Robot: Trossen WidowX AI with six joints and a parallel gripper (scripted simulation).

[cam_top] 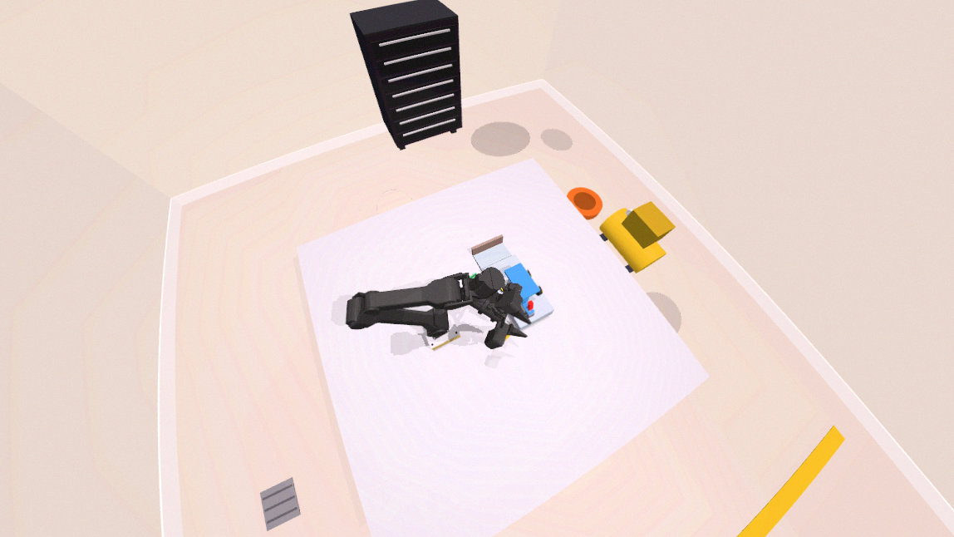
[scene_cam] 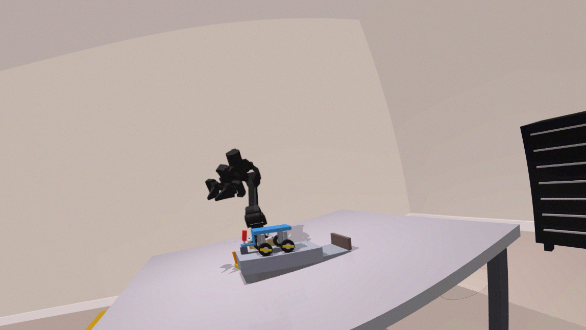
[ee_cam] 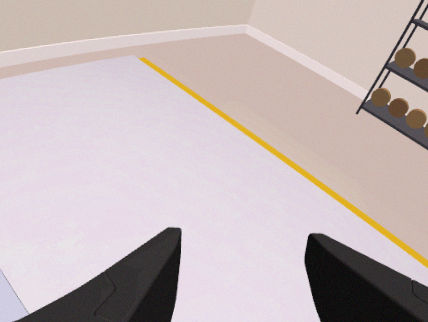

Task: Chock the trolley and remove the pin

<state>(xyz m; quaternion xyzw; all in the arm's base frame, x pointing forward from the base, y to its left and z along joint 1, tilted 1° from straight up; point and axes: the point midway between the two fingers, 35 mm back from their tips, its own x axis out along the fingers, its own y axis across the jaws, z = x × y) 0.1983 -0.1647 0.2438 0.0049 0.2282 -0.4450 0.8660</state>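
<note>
Right now my gripper tip is 2 cm past the yellow chock, 4 cm to the right of it and 27 cm above it. The rest, counted from my gripper tip: grey ramp 12 cm ahead, 17 cm to the left, 25 cm below; red-headed stop pin 10 cm ahead, 7 cm to the left, 16 cm below; blue trolley 12 cm ahead, 16 cm to the left, 18 cm below.
</note>
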